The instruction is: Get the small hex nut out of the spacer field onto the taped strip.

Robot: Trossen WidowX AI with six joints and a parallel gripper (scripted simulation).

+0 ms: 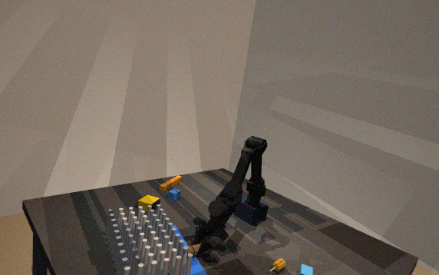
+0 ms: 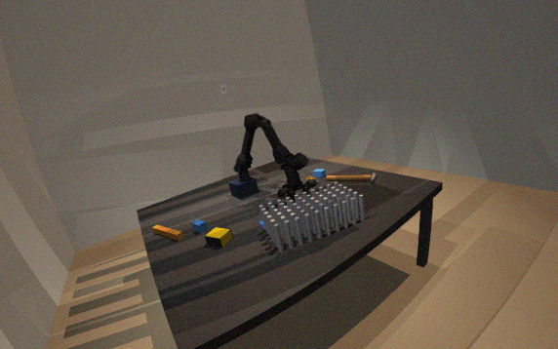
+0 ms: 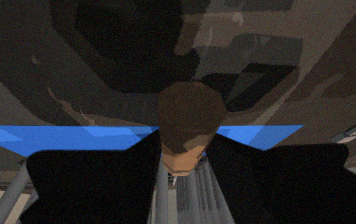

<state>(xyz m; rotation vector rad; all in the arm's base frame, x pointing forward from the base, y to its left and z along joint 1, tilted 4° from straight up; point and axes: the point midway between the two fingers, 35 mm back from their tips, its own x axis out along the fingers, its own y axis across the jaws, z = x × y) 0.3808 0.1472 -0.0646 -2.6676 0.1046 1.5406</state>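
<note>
Now: the blue taped strip 4 cm ahead of my gripper tip, 4 cm to the right of it and 1 cm below it. Round my gripper tip: orange-handled tool (24 cm behind, 20 cm to the left, 1 cm above); yellow block (4 cm ahead, 41 cm to the right, 1 cm above); forked tool (2 cm behind, 22 cm to the left, 1 cm below).
</note>
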